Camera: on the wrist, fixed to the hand. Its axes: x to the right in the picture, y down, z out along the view.
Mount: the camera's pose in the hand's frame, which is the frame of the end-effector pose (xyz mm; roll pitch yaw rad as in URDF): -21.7 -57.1 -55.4 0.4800 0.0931 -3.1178
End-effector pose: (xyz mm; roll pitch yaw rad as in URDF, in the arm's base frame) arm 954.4 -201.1 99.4 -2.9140 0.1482 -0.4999
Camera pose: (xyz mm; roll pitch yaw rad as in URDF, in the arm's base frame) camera 964.9 -157.7 168.7 -2.8899 -0.2443 2.6395
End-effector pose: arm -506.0 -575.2 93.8 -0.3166 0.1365 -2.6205
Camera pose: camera -518.8 -500.1 62.2 0.7906 -0.0553 0.5726
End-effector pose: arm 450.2 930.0 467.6 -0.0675 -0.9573 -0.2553
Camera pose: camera 463.5 863.8 420.3 0.5969 1.0478 2.9462
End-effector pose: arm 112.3 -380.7 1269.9 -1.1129 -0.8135 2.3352
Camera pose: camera 190.1 -353.6 1272.5 1.6938 0.8286 -0.6671
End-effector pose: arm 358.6 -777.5 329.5 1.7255 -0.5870 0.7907
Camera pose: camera 319.4 -726.8 277.6 -1.3109 0.5930 -2.4663
